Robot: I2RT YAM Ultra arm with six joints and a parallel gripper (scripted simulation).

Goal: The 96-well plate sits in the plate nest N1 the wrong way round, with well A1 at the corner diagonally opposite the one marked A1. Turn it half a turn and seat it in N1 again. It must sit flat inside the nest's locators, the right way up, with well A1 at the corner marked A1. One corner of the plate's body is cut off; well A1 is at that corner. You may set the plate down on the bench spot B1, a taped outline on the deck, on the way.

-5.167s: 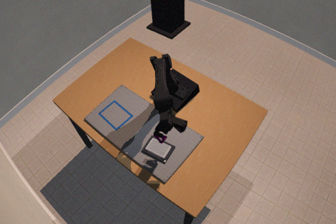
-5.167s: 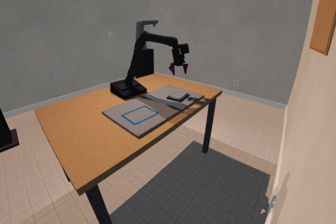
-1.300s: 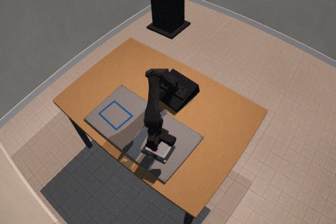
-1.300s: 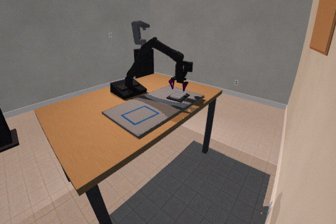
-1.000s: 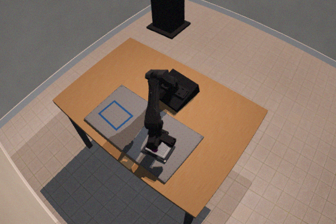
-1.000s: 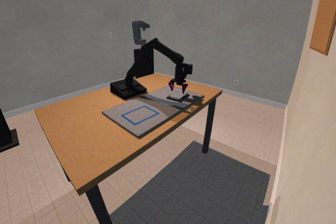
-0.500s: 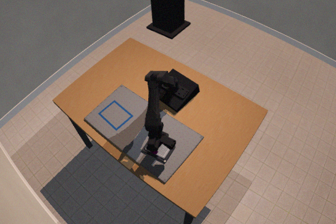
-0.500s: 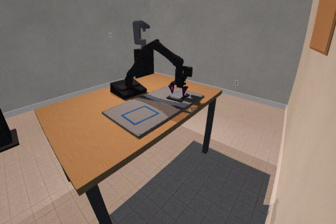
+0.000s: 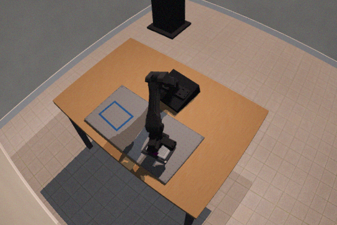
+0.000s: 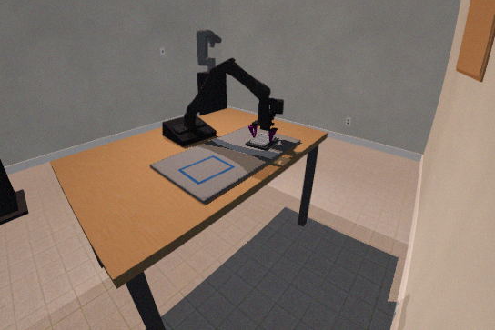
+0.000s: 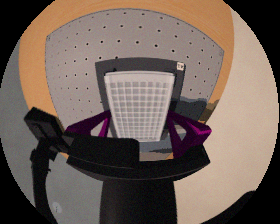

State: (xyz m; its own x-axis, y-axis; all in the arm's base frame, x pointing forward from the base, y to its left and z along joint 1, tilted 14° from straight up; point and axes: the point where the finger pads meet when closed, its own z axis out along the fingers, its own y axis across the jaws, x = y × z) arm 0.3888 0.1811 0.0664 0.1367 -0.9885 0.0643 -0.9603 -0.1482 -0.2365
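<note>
Now: the white 96-well plate right at my hand. From my hand the other things lie so: white A1 label: 4 cm ahead, 8 cm to the left, 1 cm below; dark plate nest N1: 2 cm below.
</note>
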